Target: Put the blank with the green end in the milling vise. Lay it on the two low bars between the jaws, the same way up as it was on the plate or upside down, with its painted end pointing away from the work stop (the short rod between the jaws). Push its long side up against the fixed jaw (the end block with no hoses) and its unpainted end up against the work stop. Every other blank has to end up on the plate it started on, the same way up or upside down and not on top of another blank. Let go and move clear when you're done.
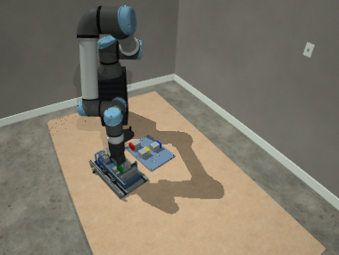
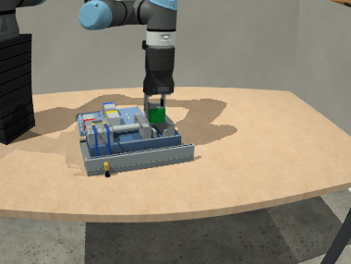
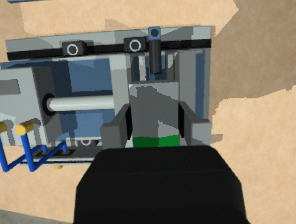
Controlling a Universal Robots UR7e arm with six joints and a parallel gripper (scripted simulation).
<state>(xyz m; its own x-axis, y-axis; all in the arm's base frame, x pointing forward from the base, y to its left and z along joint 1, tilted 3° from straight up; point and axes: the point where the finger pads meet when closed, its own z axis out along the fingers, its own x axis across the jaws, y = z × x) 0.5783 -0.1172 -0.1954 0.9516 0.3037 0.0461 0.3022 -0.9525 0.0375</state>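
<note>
The green-ended blank is 2 cm below my hand. Round my hand: piston rod: 8 cm behind, 6 cm below, 2 cm to the right; work stop rod: 5 cm to the left, 5 cm below, 1 cm behind; fixed jaw: 6 cm below, 3 cm ahead, 2 cm to the left.
</note>
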